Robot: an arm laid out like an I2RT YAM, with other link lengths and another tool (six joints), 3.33 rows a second.
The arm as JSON. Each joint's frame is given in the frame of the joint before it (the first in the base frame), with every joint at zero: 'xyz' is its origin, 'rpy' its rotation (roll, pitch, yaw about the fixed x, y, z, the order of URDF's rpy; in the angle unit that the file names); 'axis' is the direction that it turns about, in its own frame. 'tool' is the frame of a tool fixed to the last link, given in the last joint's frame.
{
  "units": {
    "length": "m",
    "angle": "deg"
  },
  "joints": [
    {
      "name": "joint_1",
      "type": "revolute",
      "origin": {
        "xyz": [
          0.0,
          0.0,
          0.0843
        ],
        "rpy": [
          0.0,
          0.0,
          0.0
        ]
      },
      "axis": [
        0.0,
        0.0,
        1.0
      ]
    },
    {
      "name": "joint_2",
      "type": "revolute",
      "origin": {
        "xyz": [
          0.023,
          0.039,
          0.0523
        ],
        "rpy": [
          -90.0,
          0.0,
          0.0
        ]
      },
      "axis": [
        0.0,
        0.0,
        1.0
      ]
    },
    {
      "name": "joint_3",
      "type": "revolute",
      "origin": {
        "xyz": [
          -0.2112,
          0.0,
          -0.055
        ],
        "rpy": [
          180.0,
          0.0,
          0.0
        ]
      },
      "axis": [
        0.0,
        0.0,
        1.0
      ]
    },
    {
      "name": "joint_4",
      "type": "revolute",
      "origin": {
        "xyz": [
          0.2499,
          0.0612,
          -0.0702
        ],
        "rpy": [
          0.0,
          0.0,
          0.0
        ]
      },
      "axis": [
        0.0,
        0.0,
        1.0
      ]
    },
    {
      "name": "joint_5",
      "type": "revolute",
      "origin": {
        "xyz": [
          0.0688,
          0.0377,
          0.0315
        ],
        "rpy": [
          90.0,
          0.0,
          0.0
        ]
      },
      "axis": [
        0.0,
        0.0,
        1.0
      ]
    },
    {
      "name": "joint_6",
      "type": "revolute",
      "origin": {
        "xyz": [
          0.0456,
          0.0,
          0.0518
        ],
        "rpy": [
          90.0,
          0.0,
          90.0
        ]
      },
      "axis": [
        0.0,
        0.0,
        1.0
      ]
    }
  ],
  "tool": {
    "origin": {
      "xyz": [
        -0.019,
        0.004,
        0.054
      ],
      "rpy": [
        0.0,
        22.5,
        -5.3
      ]
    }
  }
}
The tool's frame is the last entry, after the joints.
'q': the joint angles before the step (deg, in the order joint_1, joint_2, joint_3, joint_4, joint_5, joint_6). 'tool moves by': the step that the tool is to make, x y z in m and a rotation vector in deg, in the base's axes. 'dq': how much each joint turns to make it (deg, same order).
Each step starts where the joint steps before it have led.
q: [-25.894, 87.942, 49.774, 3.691, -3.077, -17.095]
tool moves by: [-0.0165, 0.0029, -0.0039, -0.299, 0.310, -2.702]
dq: [-0.112, -4.296, -4.861, 0.454, 2.363, 1.136]
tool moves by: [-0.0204, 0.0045, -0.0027, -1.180, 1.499, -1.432]
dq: [-0.230, -5.626, -4.917, -1.533, 1.971, -0.719]
